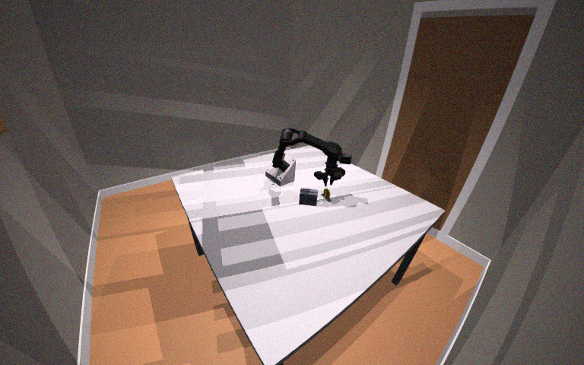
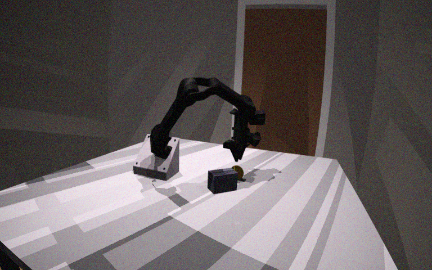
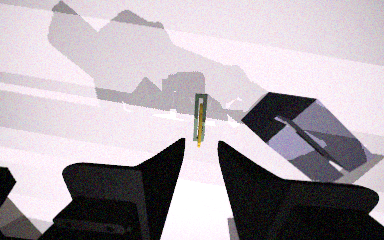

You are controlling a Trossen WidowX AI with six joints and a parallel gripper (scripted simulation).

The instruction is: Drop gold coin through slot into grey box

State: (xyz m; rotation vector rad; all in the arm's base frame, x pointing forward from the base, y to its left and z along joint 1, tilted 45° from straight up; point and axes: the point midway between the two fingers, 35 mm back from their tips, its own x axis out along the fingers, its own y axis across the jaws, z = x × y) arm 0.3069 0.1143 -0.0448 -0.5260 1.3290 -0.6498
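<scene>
Now: the coin 50 mm below my gripper tip.
</scene>
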